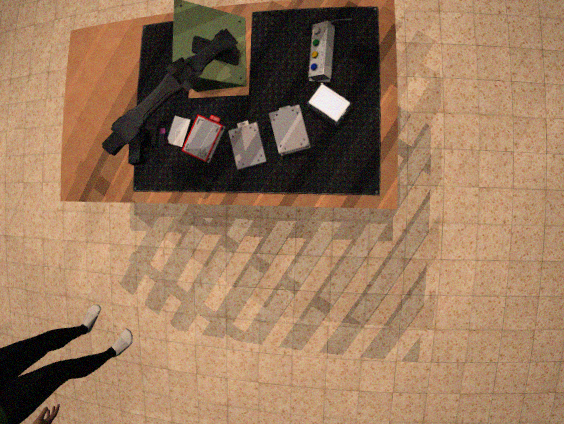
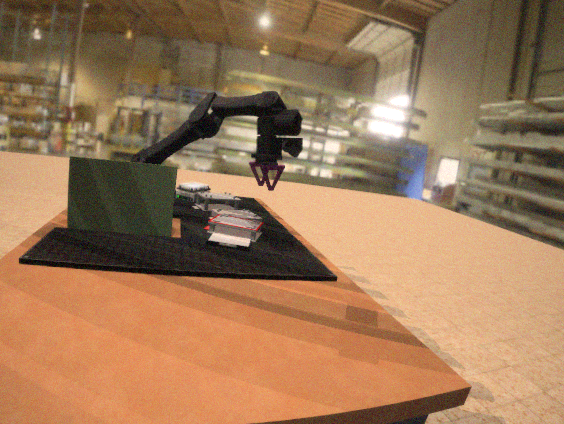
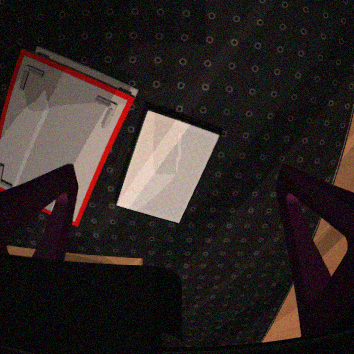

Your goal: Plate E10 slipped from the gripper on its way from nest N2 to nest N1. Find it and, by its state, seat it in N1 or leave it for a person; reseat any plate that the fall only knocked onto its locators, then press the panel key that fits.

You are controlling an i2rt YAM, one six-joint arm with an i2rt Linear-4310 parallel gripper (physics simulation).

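Frame: origin at the arm's base, x ahead, y left, z up, level; metres.
Seen in the pictures: gripper, fingertip midpoint: (image 1: 156,145) (image 2: 265,188) (image 3: 176,175); arm's base, link origin: (image 2: 135,195).
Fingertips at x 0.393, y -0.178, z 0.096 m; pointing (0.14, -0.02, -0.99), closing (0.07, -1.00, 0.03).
Pixels of each thing's top centre, then the offset from my fingertips to it. "spot": a spot on its surface instead. Level surfaces: height alone.
- plain pale rectangle, surface spot: (image 3: 167,167) (image 2: 232,240) (image 1: 177,132) spot: dx -0.080, dy -0.002, dz -0.167 m
- red-rimmed grey nest, top centre: (image 3: 45,148) (image 2: 237,220) (image 1: 201,137) dx -0.049, dy +0.121, dz -0.135 m
- bright white slab, surface spot: (image 1: 329,102) spot: dx -0.182, dy +0.628, dz -0.126 m
- key panel, top centre: (image 1: 321,46) dx -0.393, dy +0.594, dz -0.097 m
- black mat, surface height: dz -0.181 m
- wooden table, surface height: dz -0.194 m
My gripper (image 2: 266,187) (image 3: 176,175) is open and empty, high above the mat's left part. A plain pale rectangle (image 1: 178,131) (image 2: 229,240) (image 3: 167,167) lies below it, beside a red-rimmed grey nest (image 1: 203,138) (image 2: 235,221) (image 3: 60,120) with L-shaped corner locators. Two grey rectangular units, one in the middle (image 1: 247,145) and one to its right (image 1: 290,129), have dark corner marks. A bright white slab (image 1: 329,102) (image 2: 194,186) lies near the key panel (image 1: 326,50), which has grey, green, yellow and blue keys. No labels are legible, so I cannot tell which is plate E10, N1 or N2.
A green upright board (image 1: 215,62) (image 2: 120,195) stands at the back of the black mat (image 1: 330,170) (image 2: 150,260), beside the arm (image 1: 160,95) (image 2: 175,140). The wooden table (image 1: 95,60) (image 2: 200,350) surrounds the mat. A person's legs (image 1: 60,340) show on the floor in front.
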